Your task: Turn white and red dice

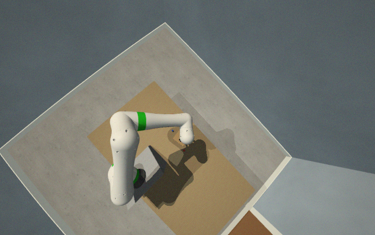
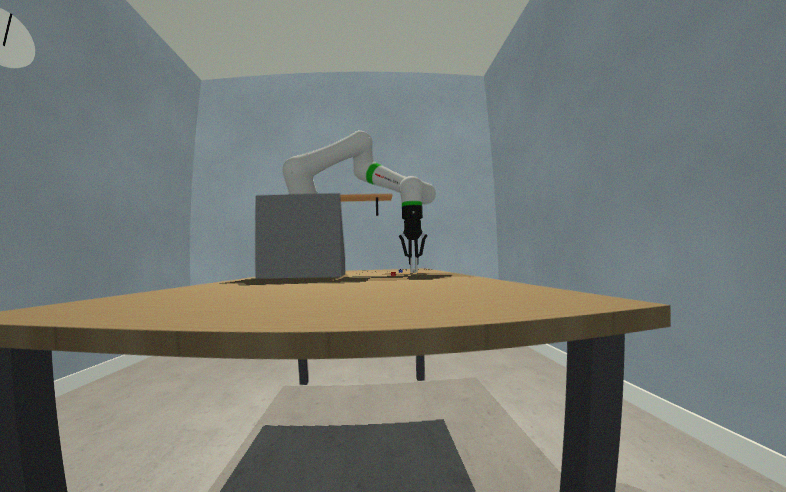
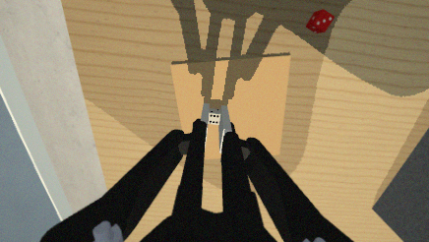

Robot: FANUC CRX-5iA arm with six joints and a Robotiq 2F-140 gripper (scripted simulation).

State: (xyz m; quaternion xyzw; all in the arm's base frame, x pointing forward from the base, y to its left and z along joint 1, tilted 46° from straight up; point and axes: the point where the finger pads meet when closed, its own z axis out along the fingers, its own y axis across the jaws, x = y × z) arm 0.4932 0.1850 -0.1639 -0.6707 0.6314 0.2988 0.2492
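The white die is 3 cm below my hand. The rest, counted from my hand: blue die: 5 cm behind, 12 cm to the left, 3 cm below; red die: 9 cm behind, 12 cm to the right, 3 cm below; tan mat: 2 cm behind, 4 cm below.
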